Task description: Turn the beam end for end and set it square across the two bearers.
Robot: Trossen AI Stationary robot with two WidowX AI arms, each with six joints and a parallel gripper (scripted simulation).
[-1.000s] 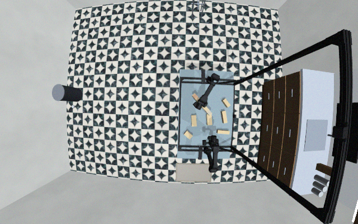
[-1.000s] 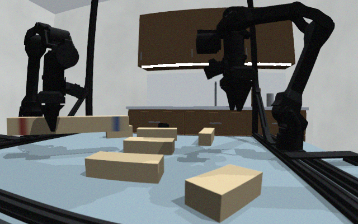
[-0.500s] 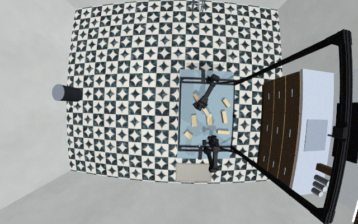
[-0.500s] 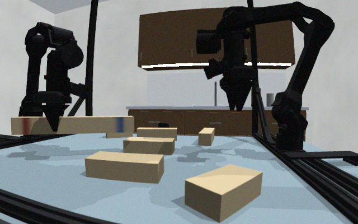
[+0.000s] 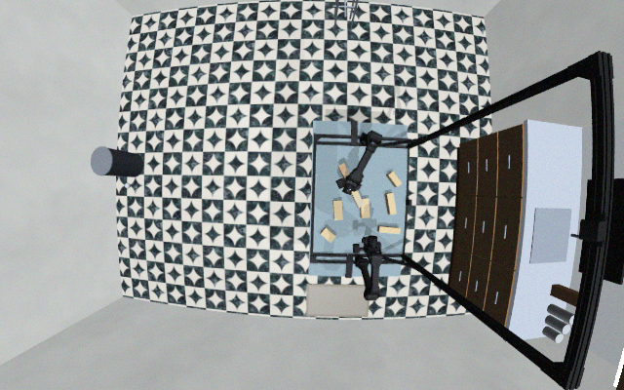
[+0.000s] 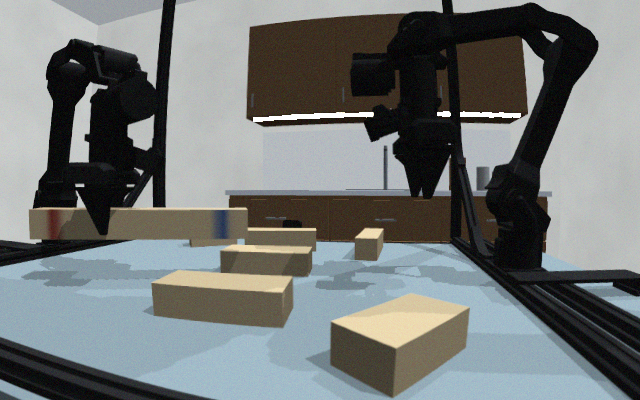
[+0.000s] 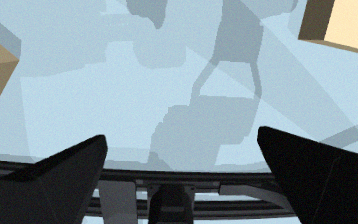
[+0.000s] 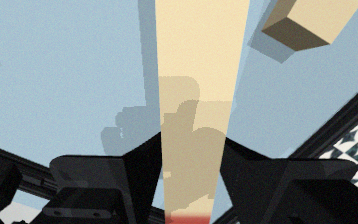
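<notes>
Now: the beam 20 mm behind my right hand, 40 mm to the left of it and 20 mm below it.
</notes>
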